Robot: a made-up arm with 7 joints.
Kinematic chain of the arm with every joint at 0, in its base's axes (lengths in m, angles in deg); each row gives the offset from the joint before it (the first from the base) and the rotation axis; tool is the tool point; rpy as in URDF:
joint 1: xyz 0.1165 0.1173 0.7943 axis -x
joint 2: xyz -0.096 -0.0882 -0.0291 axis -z
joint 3: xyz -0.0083 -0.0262 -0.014 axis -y
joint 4: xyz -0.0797 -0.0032 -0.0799 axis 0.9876 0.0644 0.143
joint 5: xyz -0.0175 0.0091 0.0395 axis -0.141 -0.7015 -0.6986
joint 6: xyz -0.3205 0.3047 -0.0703 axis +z
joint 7: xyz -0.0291 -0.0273 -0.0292 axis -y
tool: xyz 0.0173 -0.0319 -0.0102 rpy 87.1 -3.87 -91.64
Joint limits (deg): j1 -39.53..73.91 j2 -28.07..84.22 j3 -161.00..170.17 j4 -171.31..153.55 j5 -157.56..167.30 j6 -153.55..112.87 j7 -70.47..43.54
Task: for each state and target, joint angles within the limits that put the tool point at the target. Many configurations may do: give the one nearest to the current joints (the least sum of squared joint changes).
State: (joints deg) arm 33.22 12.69 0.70 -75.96 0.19 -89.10 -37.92
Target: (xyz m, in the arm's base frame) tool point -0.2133 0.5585 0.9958
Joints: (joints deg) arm 4.72 43.44 -46.35 -58.38 -36.77 -90.34 -39.55
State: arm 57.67 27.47 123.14 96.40 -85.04 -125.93 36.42
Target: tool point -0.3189 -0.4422 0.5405
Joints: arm 24.18 57.69 94.30 78.02 -71.06 -128.19 36.12
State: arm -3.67 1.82 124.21 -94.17 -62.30 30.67 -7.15
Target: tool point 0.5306 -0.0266 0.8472
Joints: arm 1.64 18.09 157.93 -105.42 -43.08 37.38 -5.55
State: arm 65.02 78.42 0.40 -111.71 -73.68 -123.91 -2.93
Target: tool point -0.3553 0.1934 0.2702
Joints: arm 23.60 47.14 -3.42 -139.60 -41.46 -125.45 -7.99
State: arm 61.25 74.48 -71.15 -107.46 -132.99 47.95 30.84
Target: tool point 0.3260 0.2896 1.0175
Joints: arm 67.76 84.22 -84.29 -79.23 -102.80 45.66 27.20
